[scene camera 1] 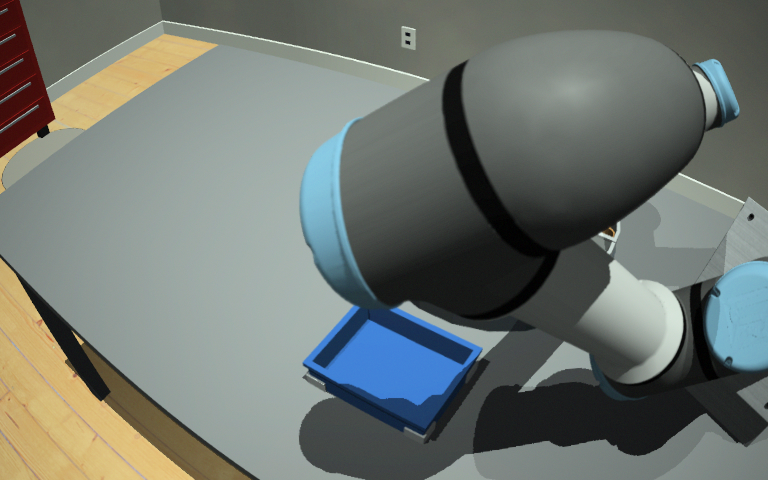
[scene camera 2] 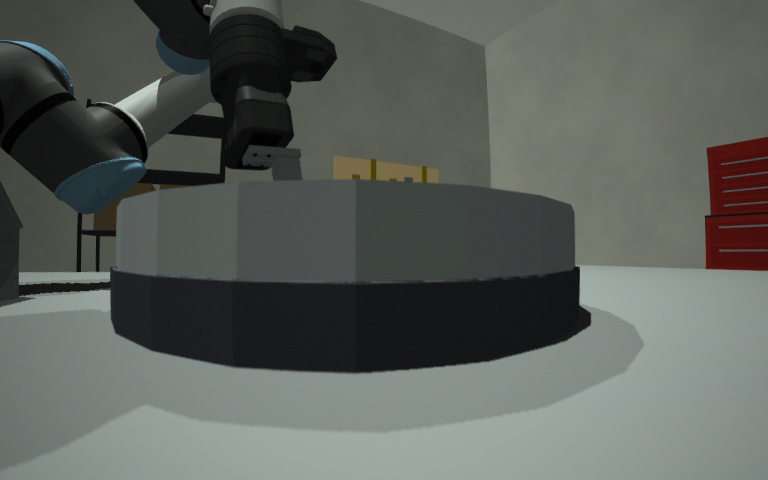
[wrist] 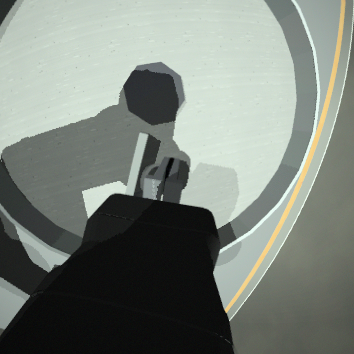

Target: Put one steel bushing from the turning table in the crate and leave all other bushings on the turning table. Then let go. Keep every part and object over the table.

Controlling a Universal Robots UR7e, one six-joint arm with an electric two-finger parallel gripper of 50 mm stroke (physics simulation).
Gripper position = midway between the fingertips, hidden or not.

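There is a blue crate [scene camera 1: 405, 372] in the scene, and I can see my own gripper [wrist: 170, 167] as well.
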